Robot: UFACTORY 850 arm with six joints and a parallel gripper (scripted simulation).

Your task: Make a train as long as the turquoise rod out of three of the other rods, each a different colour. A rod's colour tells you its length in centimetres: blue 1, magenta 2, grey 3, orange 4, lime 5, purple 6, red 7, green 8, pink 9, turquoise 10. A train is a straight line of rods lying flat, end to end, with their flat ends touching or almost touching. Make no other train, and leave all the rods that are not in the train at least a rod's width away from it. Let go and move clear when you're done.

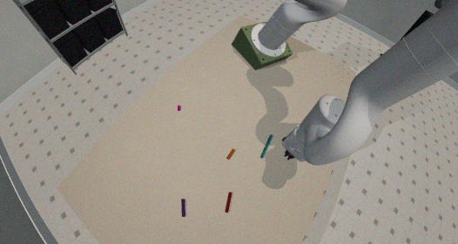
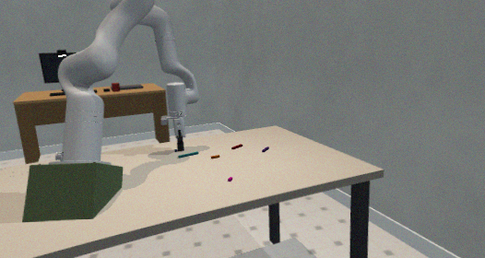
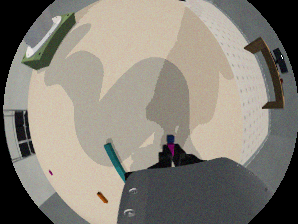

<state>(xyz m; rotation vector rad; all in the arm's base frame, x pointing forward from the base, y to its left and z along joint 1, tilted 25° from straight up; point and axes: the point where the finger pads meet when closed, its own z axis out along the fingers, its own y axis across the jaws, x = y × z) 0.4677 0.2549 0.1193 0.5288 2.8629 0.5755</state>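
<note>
The blue rod is 20 mm below my hand, 20 mm behind it and 10 mm to the left of it. Also, from my hand: red rod 250 mm ahead, 120 mm to the right, 20 mm below; then turquoise rod 90 mm to the right, 20 mm below; then orange rod 200 mm to the right, 100 mm ahead, 20 mm below.
</note>
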